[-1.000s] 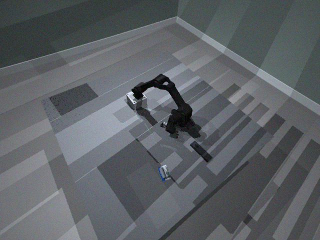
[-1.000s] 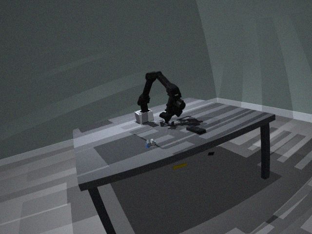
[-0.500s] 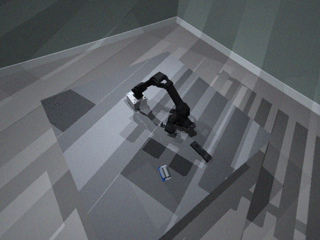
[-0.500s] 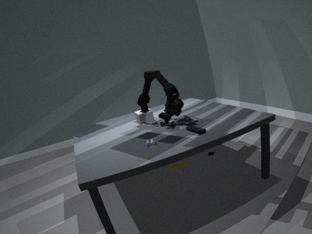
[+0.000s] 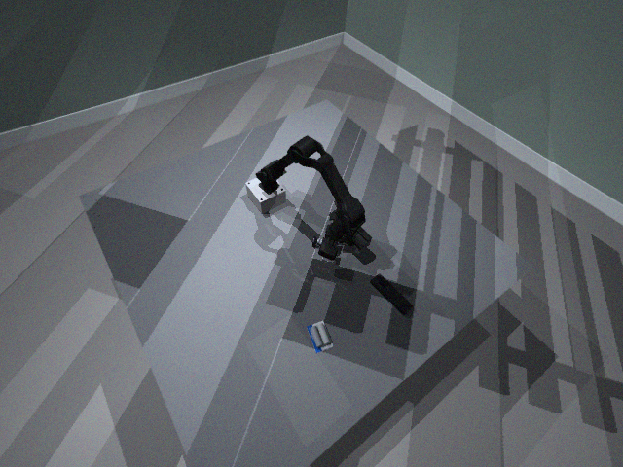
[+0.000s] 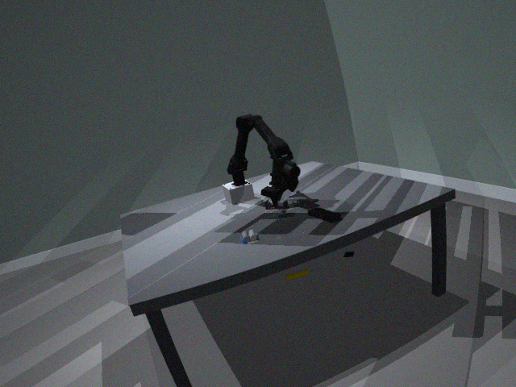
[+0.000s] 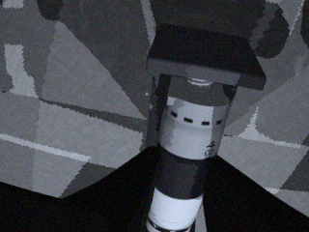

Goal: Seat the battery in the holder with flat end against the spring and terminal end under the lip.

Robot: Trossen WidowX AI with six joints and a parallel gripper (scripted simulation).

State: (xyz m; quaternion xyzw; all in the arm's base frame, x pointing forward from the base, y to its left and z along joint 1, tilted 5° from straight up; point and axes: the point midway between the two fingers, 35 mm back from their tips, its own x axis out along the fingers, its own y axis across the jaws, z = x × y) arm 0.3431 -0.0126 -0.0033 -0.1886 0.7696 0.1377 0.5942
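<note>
Now: the battery 1 cm above my gripper tip. The rest, counted from my gripper tip: flat black block: 30 cm ahead, 1 cm to the left.
</note>
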